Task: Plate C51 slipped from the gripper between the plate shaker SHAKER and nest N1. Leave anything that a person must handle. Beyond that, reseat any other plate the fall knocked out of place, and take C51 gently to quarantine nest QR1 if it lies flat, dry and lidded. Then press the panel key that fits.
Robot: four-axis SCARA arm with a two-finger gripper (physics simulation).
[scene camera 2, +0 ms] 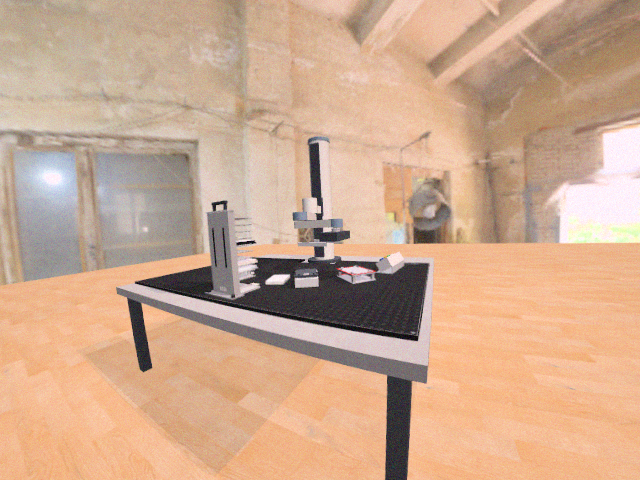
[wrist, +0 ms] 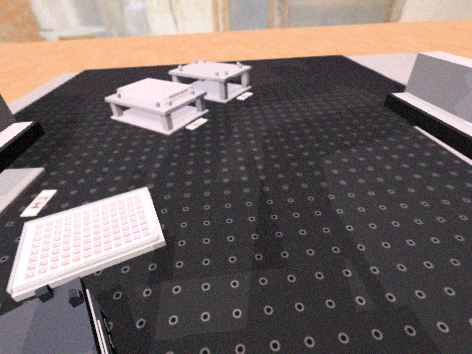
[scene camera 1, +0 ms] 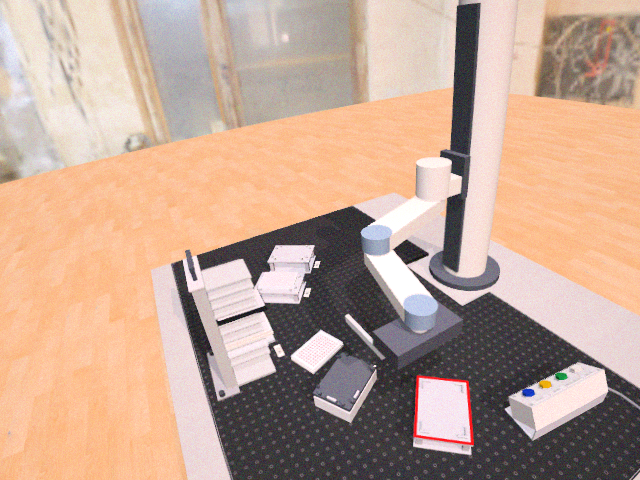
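Where they show: gripper, fingertip midpoint: (scene camera 2: 306, 242) (wrist: 219, 92) (scene camera 1: 374, 304); arm's base, origin of the base link: (scene camera 2: 324, 260) (scene camera 1: 463, 270).
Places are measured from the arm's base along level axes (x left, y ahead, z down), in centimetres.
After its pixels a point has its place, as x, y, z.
Observation:
The plate, apparently C51 (scene camera 1: 316, 351) @(7.9, 64.6, -2.9) (scene camera 2: 277, 279) @(9.2, 67.2, -2.9) (wrist: 90, 240) @(8.8, 63.4, -2.9), is white with pinkish wells. It lies flat on the mat beside the dark-topped shaker (scene camera 1: 345, 382) @(24.2, 64.3, -6.8) (scene camera 2: 306, 277) @(26.1, 68.5, -5.4) (wrist: 45, 325) @(18.4, 60.9, -6.8); no name on it is readable. A clear lid seems to cover it; I see no spill around it. My gripper (scene camera 1: 373, 298) @(15.9, 49.9, -18.6) (scene camera 2: 312, 243) @(15.9, 49.9, -18.6) (wrist: 219, 92) @(15.9, 49.9, -18.6) is open and empty, above the mat to the right of the plate; the arm hides its far finger in scene camera 1. A red-edged nest (scene camera 1: 443, 408) @(41.3, 48.8, -5.3) (scene camera 2: 356, 270) @(41.9, 49.5, -5.3), probably QR1, holds no visible plate. The key panel (scene camera 1: 558, 397) @(54.8, 28.6, -9.1) (scene camera 2: 390, 262) @(55.1, 35.3, -6.9) has blue, yellow and green keys.
A tall shelf rack (scene camera 1: 211, 330) @(6.5, 89.2, -22.7) (scene camera 2: 222, 279) @(-0.4, 90.2, -7.7) holds plates on some shelves. Two raised nests stand behind: the nearer nest (wrist: 170, 106) @(-18.3, 58.6, -5.7) seems to carry a plate (scene camera 1: 283, 281) @(-23.1, 61.4, -7.1) (wrist: 150, 90) @(-23.6, 62.7, -7.1); the farther nest (scene camera 1: 292, 253) @(-39.1, 51.2, -6.6) (wrist: 215, 70) @(-37.6, 50.2, -6.6) shows no plate. Their labels are unreadable.

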